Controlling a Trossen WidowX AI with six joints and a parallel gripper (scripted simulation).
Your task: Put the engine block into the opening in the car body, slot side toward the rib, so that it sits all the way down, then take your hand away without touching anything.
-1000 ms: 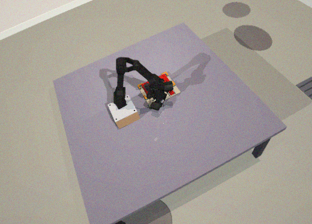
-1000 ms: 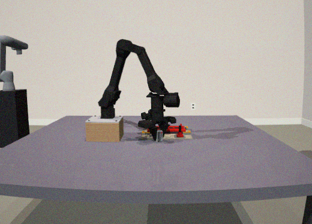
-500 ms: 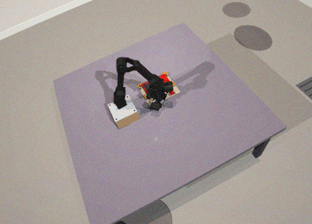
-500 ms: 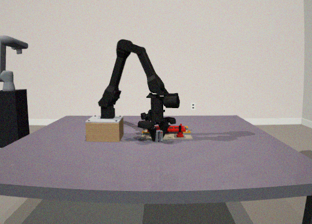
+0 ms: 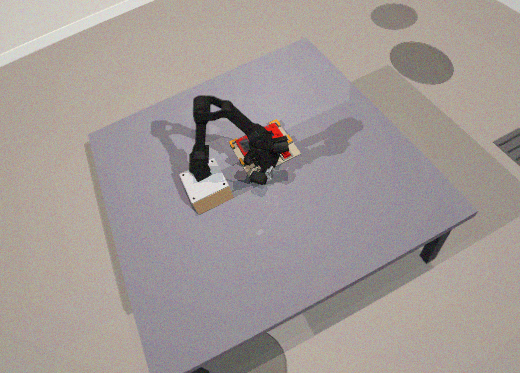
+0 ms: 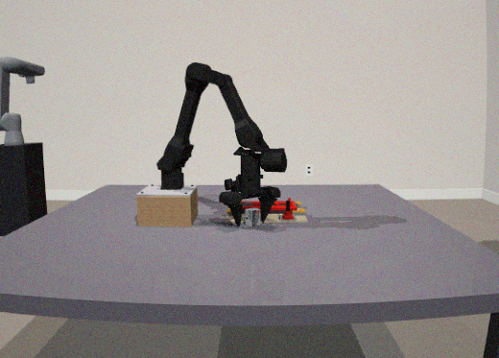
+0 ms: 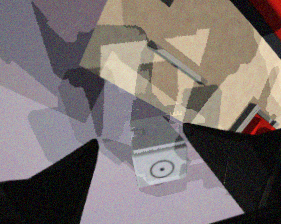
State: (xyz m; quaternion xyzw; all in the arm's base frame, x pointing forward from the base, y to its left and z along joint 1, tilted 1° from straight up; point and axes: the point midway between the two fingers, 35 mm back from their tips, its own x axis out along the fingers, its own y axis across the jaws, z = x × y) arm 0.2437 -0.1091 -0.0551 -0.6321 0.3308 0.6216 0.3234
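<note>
Right now my gripper tip is 2 cm below the engine block.
</note>
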